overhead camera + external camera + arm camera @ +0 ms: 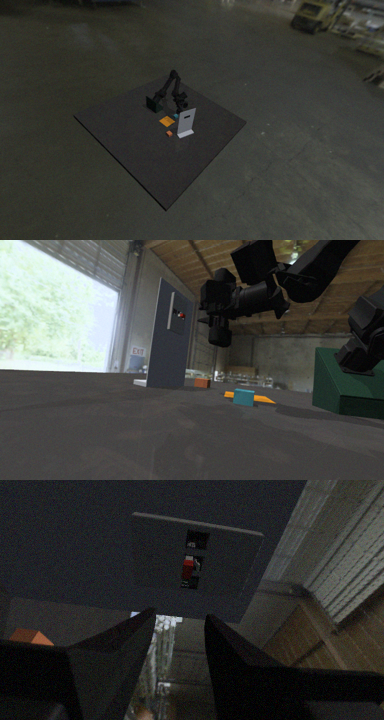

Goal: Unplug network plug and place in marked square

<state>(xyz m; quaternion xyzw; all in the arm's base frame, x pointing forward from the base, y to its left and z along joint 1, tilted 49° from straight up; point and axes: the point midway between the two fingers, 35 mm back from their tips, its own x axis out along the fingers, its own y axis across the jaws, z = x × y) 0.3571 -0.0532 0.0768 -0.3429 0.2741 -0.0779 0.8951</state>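
Right now the network plug is 70 mm ahead of my gripper tip, 20 mm to the right of it and 10 mm above it. The rest, counted from my gripper tip: upright panel 80 mm ahead, 20 mm to the right, 80 mm below; then teal block 130 mm behind, 80 mm to the left, 200 mm below; then orange-brown block 150 mm to the right, 200 mm below.
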